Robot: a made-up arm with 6 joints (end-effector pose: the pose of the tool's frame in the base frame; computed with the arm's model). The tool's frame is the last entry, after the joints. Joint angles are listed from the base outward.
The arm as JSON. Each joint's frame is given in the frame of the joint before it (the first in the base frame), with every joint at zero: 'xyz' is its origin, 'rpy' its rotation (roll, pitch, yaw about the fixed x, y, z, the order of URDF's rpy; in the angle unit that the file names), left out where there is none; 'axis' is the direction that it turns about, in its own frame. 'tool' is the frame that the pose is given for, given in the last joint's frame.
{
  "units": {
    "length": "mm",
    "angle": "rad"
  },
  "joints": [
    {
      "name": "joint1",
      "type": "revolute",
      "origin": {
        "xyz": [
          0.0,
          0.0,
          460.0
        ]
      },
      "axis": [
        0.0,
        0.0,
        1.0
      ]
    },
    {
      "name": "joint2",
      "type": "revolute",
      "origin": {
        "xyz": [
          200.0,
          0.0,
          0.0
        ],
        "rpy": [
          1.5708,
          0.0,
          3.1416
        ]
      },
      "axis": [
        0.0,
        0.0,
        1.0
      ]
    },
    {
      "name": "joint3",
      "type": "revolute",
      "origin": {
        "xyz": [
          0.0,
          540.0,
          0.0
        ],
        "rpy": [
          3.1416,
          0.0,
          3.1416
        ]
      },
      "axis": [
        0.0,
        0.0,
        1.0
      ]
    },
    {
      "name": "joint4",
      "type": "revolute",
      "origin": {
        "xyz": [
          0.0,
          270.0,
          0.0
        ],
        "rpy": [
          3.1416,
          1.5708,
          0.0
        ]
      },
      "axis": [
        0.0,
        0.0,
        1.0
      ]
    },
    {
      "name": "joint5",
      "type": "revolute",
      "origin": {
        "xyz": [
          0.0,
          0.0,
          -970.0
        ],
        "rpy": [
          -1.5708,
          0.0,
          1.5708
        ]
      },
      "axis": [
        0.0,
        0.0,
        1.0
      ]
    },
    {
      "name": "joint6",
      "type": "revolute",
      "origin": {
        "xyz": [
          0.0,
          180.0,
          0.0
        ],
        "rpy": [
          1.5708,
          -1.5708,
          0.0
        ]
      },
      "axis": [
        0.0,
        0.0,
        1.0
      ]
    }
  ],
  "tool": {
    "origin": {
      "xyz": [
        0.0,
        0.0,
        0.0
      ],
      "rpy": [
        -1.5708,
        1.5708,
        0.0
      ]
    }
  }
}
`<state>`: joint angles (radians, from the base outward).
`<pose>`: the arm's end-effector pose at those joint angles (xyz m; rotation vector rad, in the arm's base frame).
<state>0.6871 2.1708 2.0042 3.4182 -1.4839 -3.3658</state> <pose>1.2763 1.1105 0.4280 0.4347 -1.2505 0.9504</pose>
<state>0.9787 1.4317 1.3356 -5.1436 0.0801 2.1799</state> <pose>1.0525 1.5883 0.6993 2.5571 1.4931 0.0483</pose>
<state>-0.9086 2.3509 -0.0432 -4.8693 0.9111 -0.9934</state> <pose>0.1048 0.0941 -0.8685 1.4493 1.2835 0.2031</pose>
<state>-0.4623 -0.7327 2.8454 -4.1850 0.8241 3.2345</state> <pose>-0.9023 0.5772 0.2152 -1.3524 -2.1337 0.8737</pose>
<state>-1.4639 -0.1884 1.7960 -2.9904 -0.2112 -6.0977</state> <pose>-0.0630 0.6400 1.9163 0.5428 -0.9161 1.3465</pose>
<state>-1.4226 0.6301 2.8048 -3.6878 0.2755 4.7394</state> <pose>-0.0219 0.3191 1.7078 -2.1678 -0.9811 -1.7460</pose>
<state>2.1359 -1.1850 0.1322 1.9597 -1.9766 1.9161</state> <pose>0.3417 -0.2532 1.6169 -2.1542 0.0748 0.3756</pose>
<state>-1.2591 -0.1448 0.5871 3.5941 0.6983 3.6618</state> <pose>0.2080 -0.8106 1.8581 -0.7343 0.5970 -1.4760</pose>
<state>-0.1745 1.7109 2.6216 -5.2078 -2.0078 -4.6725</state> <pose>1.0887 -0.3376 1.2087 -1.2461 1.7809 -0.1727</pose>
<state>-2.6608 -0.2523 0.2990 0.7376 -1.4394 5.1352</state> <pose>-0.7997 -0.2818 1.6208 -0.6406 0.6573 2.4399</pose>
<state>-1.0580 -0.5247 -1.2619 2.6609 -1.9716 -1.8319</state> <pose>0.3630 -0.8008 0.6312 -1.4178 -0.1051 -2.0868</pose>
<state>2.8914 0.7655 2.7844 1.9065 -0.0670 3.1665</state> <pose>0.1683 -0.0313 1.7668 -1.8702 -0.5733 -1.1810</pose>
